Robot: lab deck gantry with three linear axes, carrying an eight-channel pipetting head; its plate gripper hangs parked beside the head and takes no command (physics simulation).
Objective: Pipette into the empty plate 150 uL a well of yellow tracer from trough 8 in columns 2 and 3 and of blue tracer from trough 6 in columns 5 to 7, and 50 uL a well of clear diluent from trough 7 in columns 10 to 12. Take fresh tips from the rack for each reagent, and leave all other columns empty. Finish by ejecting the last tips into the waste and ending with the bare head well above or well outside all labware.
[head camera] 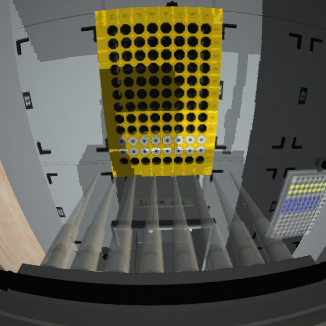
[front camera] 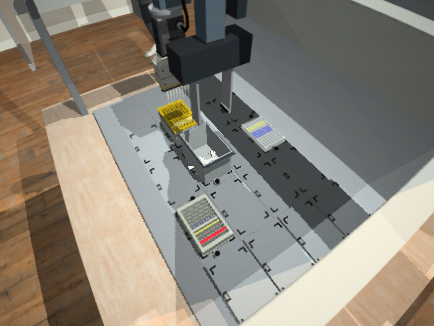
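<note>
The pipetting head (front camera: 167, 75) hangs by the yellow tip rack (front camera: 167, 121) (head camera: 102, 30). Eight long, clear tips (front camera: 177, 93) (head camera: 152, 225) are on it, with no coloured liquid visible. In the head view, rack columns 10 and 11 hold tips; the other columns show dark holes. The plate (front camera: 270, 149) (head camera: 270, 233) has yellow wells in columns 2 and 3 and blue wells in columns 5 to 7; its other wells look pale. The trough block (front camera: 217, 245) shows blue, yellow and red strips. The parked plate gripper (front camera: 211, 116) is open, with nothing between its fingers.
The open grey waste bin (front camera: 217, 171) stands next to the tip rack, between it and the trough block, with loose white tips (front camera: 206, 154) inside. The plate lies to its right. A pale wall (front camera: 350, 240) borders the deck's right side in the front view.
</note>
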